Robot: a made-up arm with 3 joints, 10 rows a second.
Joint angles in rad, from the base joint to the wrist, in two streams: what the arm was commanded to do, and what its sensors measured. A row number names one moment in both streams.
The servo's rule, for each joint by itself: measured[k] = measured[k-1] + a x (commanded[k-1-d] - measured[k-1]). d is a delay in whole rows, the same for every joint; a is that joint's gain. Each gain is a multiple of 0.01, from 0.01 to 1. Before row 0 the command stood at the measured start. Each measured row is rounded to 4 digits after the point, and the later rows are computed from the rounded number. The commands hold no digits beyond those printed.
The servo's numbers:
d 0
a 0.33 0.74 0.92
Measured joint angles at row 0:
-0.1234 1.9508 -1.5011
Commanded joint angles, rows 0 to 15:
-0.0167 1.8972 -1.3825
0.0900 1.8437 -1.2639
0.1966 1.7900 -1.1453
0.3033 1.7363 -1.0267
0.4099 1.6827 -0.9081
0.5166 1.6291 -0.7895
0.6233 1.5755 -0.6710
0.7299 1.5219 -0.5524
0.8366 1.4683 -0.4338
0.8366 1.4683 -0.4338
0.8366 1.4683 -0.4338
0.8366 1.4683 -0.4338
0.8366 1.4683 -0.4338
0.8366 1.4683 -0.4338
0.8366 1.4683 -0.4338
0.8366 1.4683 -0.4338
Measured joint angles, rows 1 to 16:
-0.0882 1.9111 -1.3920
-0.0294 1.8612 -1.2741
0.0452 1.8085 -1.1556
0.1304 1.7551 -1.0370
0.2226 1.7015 -0.9184
0.3196 1.6479 -0.7998
0.4198 1.5943 -0.6813
0.5221 1.5407 -0.5627
0.6259 1.4871 -0.4441
0.6954 1.4732 -0.4346
0.7420 1.4696 -0.4339
0.7732 1.4686 -0.4338
0.7941 1.4684 -0.4338
0.8081 1.4683 -0.4338
0.8175 1.4683 -0.4338
0.8238 1.4683 -0.4338

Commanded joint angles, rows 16 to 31:
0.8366 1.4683 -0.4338
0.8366 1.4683 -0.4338
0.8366 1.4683 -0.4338
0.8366 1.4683 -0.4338
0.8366 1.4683 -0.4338
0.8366 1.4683 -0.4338
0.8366 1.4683 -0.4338
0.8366 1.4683 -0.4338
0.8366 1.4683 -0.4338
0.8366 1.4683 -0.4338
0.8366 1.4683 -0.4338
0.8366 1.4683 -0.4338
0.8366 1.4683 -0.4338
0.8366 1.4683 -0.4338
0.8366 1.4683 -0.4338
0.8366 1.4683 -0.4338
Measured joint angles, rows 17 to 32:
0.8280 1.4683 -0.4338
0.8308 1.4683 -0.4338
0.8327 1.4683 -0.4338
0.8340 1.4683 -0.4338
0.8349 1.4683 -0.4338
0.8355 1.4683 -0.4338
0.8359 1.4683 -0.4338
0.8361 1.4683 -0.4338
0.8363 1.4683 -0.4338
0.8364 1.4683 -0.4338
0.8365 1.4683 -0.4338
0.8365 1.4683 -0.4338
0.8365 1.4683 -0.4338
0.8365 1.4683 -0.4338
0.8365 1.4683 -0.4338
0.8365 1.4683 -0.4338

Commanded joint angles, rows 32 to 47:
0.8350 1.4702 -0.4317
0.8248 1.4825 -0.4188
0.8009 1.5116 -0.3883
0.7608 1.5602 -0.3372
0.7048 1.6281 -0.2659
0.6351 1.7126 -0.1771
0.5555 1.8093 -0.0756
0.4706 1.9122 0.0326
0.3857 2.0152 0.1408
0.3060 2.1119 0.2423
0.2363 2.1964 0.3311
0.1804 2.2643 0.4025
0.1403 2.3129 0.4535
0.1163 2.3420 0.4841
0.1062 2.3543 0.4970
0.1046 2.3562 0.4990
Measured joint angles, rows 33 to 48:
0.8360 1.4697 -0.4319
0.8323 1.4792 -0.4198
0.8219 1.5032 -0.3908
0.8017 1.5454 -0.3415
0.7697 1.6066 -0.2719
0.7253 1.6850 -0.1847
0.6693 1.7770 -0.0843
0.6037 1.8770 0.0232
0.5318 1.9793 0.1314
0.4573 2.0774 0.2334
0.3844 2.1655 0.3233
0.3171 2.2386 0.3962
0.2588 2.2936 0.4489
0.2118 2.3294 0.4813
0.1770 2.3478 0.4957
0.1531 2.3540 0.4987

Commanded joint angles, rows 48 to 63:
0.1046 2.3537 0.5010
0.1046 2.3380 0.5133
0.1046 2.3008 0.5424
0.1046 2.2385 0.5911
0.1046 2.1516 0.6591
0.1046 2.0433 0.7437
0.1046 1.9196 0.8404
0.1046 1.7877 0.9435
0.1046 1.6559 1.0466
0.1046 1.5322 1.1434
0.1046 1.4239 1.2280
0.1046 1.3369 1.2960
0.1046 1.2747 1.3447
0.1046 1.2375 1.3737
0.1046 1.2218 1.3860
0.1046 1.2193 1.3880
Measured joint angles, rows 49 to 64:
0.1371 2.3538 0.5008
0.1264 2.3421 0.5123
0.1192 2.3115 0.5400
0.1144 2.2575 0.5870
0.1112 2.1791 0.6533
0.1090 2.0786 0.7365
0.1075 1.9609 0.8321
0.1065 1.8327 0.9346
0.1059 1.7019 1.0376
0.1055 1.5763 1.1349
0.1052 1.4635 1.2206
0.1050 1.3698 1.2900
0.1049 1.2994 1.3403
0.1048 1.2536 1.3710
0.1047 1.2301 1.3848
0.1047 1.2221 1.3877

